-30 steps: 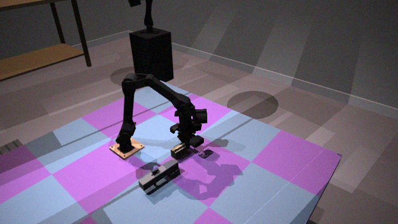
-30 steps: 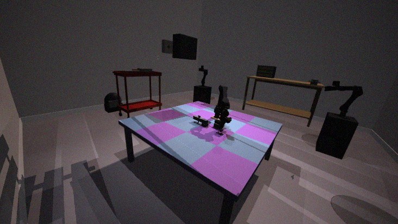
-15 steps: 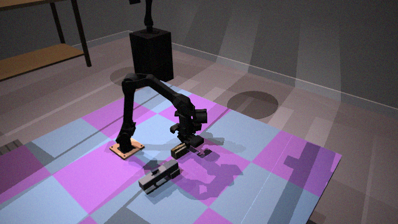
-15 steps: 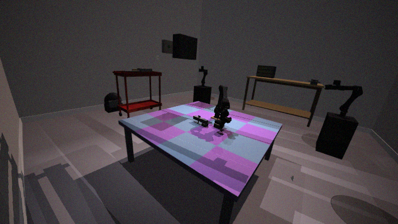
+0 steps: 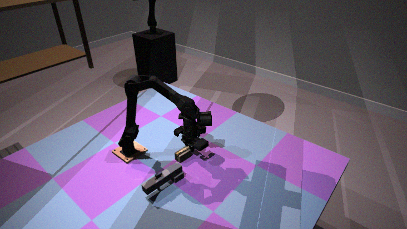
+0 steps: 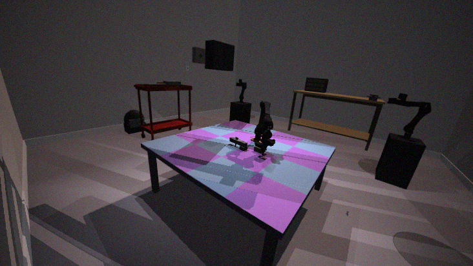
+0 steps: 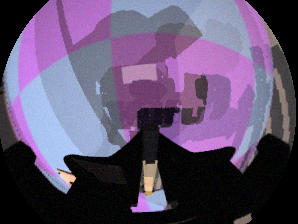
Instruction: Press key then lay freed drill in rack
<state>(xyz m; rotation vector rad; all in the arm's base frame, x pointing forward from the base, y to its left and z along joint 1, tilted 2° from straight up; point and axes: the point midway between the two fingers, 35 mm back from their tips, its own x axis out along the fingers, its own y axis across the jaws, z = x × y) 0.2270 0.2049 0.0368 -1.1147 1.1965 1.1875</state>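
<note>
My gripper tip is now 4 cm to the left of the drill and 3 cm below it. Round my gripper tip: dark key (25 cm to the right, 6 cm ahead, 4 cm above); dark striped block (5 cm to the right, 1 cm behind, 1 cm above); grey block fixture (22 cm to the right, 6 cm ahead, 3 cm above).
</note>
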